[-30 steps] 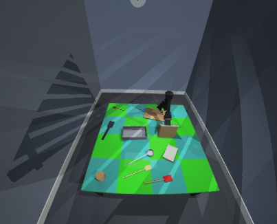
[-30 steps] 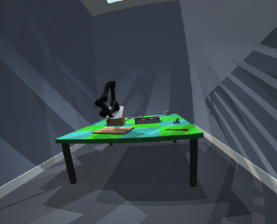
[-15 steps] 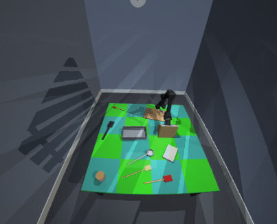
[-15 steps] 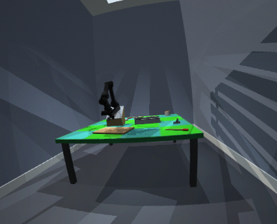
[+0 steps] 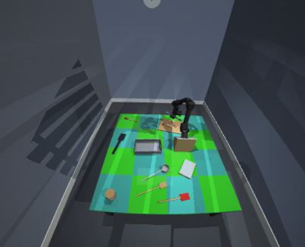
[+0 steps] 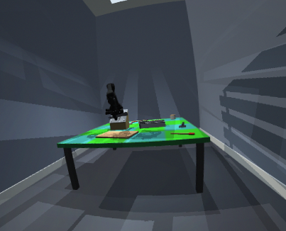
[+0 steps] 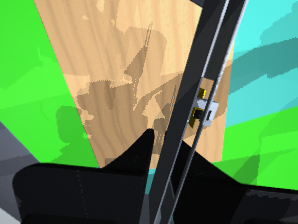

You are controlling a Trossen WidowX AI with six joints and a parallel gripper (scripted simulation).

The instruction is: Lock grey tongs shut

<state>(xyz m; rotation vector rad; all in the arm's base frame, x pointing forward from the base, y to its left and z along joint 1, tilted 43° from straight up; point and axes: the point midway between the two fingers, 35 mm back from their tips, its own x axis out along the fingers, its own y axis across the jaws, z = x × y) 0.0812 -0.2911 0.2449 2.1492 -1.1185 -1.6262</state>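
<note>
My gripper tip is now 140 mm above the wooden board. The rest, counted from my gripper tip: grey roasting tin: 380 mm to the left, 300 mm ahead, 120 mm below; then white block: 630 mm to the left, 130 mm below, 120 mm behind; then red brush: 630 mm ahead, 140 mm below, 110 mm to the right.
</note>
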